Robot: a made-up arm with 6 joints.
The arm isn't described. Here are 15 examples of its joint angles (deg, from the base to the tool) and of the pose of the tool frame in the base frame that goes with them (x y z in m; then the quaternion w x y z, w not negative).
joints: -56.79 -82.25 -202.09 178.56 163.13 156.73
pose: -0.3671 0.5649 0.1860 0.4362 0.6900 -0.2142 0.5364
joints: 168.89 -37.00 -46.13 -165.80 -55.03 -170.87
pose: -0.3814 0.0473 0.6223 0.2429 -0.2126 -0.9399 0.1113
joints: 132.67 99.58 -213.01 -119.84 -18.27 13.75
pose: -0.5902 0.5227 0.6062 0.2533 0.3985 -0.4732 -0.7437
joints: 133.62 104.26 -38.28 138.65 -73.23 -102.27
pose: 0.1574 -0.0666 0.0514 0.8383 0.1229 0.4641 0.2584
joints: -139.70 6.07 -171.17 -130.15 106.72 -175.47
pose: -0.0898 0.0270 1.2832 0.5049 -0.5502 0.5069 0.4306
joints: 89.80 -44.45 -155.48 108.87 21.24 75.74
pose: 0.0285 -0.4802 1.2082 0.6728 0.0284 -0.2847 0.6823
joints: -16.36 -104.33 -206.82 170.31 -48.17 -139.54
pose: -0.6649 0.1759 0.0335 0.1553 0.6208 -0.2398 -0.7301
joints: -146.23 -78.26 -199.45 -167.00 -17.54 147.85
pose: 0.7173 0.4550 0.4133 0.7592 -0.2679 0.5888 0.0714
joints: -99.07 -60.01 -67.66 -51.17 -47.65 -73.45
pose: 0.0718 -0.0946 1.0735 0.9174 0.1092 0.3144 -0.2183
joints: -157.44 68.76 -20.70 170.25 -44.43 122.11
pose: 0.0882 0.0567 0.0969 0.6849 -0.5098 0.4713 -0.2210
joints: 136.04 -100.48 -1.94 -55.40 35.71 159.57
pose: -0.2168 0.2040 0.6633 0.6268 -0.7579 -0.0118 0.1806
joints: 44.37 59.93 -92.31 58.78 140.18 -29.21
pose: 0.3630 0.4842 0.1188 0.3926 -0.4302 -0.2819 0.7624
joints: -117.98 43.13 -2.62 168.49 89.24 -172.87
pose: 0.0119 -0.0141 0.0021 0.2865 0.4555 -0.7847 0.3077
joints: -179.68 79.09 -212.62 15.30 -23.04 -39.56
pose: -0.5676 0.0223 0.9610 0.9508 -0.0027 -0.2151 -0.2228
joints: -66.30 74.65 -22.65 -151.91 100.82 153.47
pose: -0.0552 0.0107 -0.0806 0.4530 0.8113 -0.3541 0.1055
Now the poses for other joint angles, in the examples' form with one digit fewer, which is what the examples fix.
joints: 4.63 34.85 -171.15 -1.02 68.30 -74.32
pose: 0.590 0.047 1.106 0.327 0.641 0.526 0.454
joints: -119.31 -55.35 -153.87 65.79 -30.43 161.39
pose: 0.223 0.589 1.032 0.768 -0.318 -0.271 -0.485
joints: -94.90 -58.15 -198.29 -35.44 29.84 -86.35
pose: 0.083 0.859 0.629 0.873 -0.394 -0.215 -0.192
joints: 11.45 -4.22 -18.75 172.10 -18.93 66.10
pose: 0.281 0.044 0.175 0.043 0.401 0.915 0.003
